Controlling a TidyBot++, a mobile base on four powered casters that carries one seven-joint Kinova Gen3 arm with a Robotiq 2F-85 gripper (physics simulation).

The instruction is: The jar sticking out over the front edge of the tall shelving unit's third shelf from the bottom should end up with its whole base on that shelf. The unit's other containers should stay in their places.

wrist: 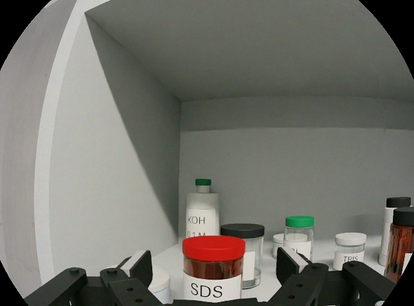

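Observation:
The SDS jar [213,270], amber with a red lid and white label, stands upright at the lower middle of the wrist view, over the pale shelf [172,262]. Its base and the shelf's front edge are hidden below the picture, so how its base sits on the shelf cannot be seen. My gripper [214,264] is open, with its fingers spread wide to the left and right of the jar in the view. There are gaps on both sides, and neither finger touches the jar.
A white-lidded tub [159,282] is partly behind the left finger. A black-lidded clear jar [252,260] stands close behind the SDS jar. Farther back are the KOH bottle [202,215], a green-lidded jar [299,237], the TRIS jar [350,250] and an amber bottle [401,245]. The side wall [110,190] rises at left.

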